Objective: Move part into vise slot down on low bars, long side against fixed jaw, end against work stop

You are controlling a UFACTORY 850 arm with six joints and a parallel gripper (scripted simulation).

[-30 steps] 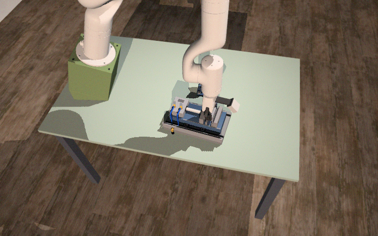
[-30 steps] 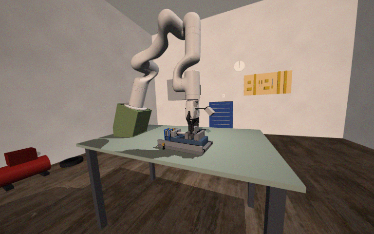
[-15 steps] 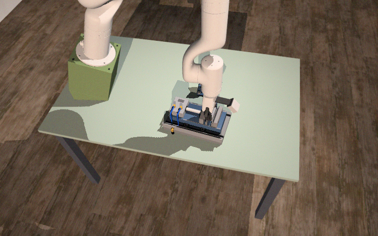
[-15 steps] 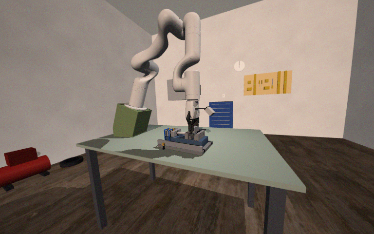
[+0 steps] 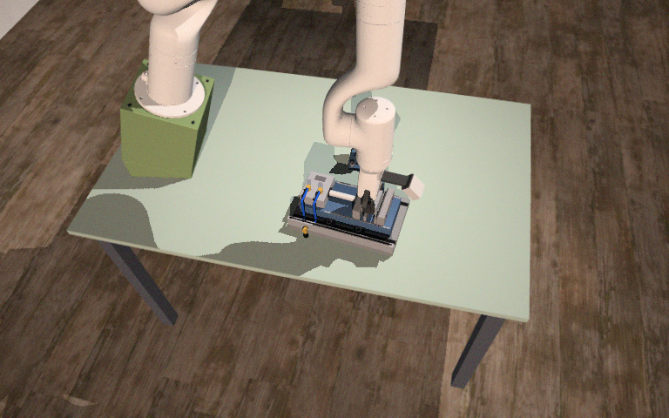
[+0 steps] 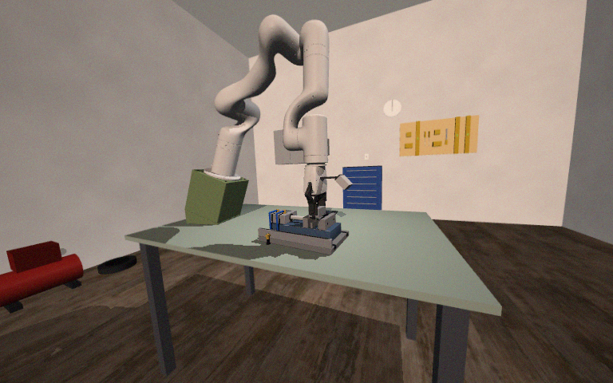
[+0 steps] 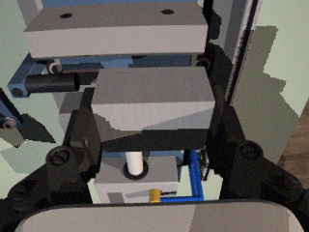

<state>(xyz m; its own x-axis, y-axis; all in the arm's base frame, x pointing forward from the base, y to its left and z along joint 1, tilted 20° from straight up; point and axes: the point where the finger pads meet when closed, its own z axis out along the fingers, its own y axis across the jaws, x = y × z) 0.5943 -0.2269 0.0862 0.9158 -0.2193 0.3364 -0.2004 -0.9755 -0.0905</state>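
Right now the fixed jaw is 4 cm ahead of my hand, 1 cm to the left of it and 5 cm below it. From my hand the other things lie so: part 2 cm below; moving jaw 3 cm behind, 3 cm to the left, 5 cm below; work stop 2 cm ahead, 6 cm to the left, 4 cm below.
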